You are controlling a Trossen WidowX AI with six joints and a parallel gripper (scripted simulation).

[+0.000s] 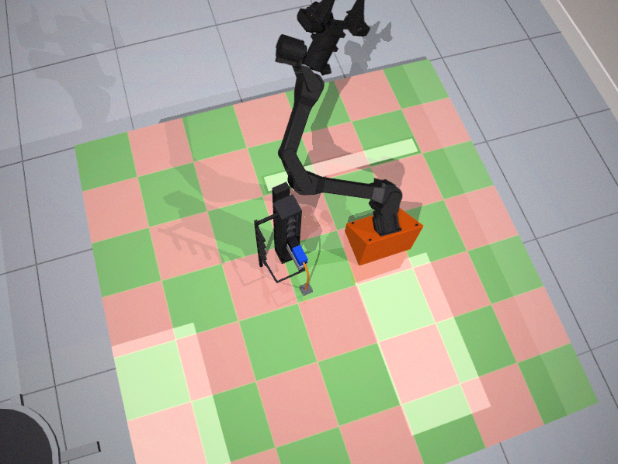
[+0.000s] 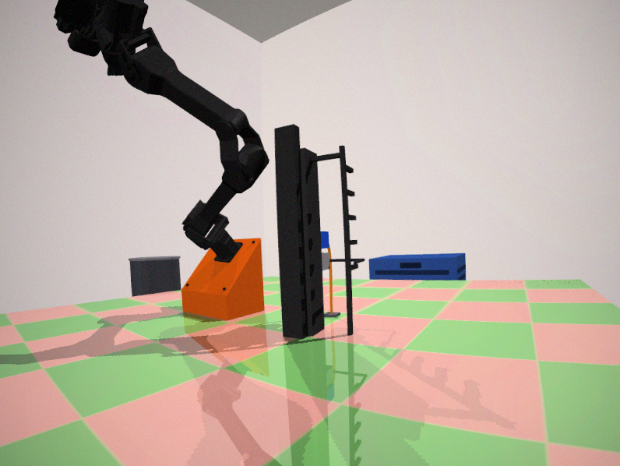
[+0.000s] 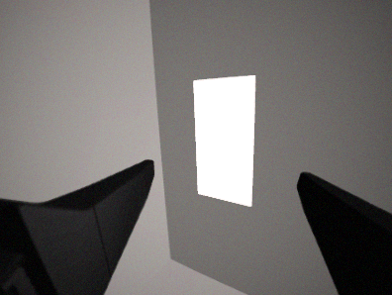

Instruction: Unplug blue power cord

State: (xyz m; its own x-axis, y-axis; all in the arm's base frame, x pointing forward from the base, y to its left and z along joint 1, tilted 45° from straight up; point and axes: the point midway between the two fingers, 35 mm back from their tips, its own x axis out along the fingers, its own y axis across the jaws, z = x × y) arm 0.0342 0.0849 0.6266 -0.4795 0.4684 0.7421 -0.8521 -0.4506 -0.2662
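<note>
My gripper tip is now 22 cm short of the blue plug, 39 cm to the right of it and 50 cm above it.
</note>
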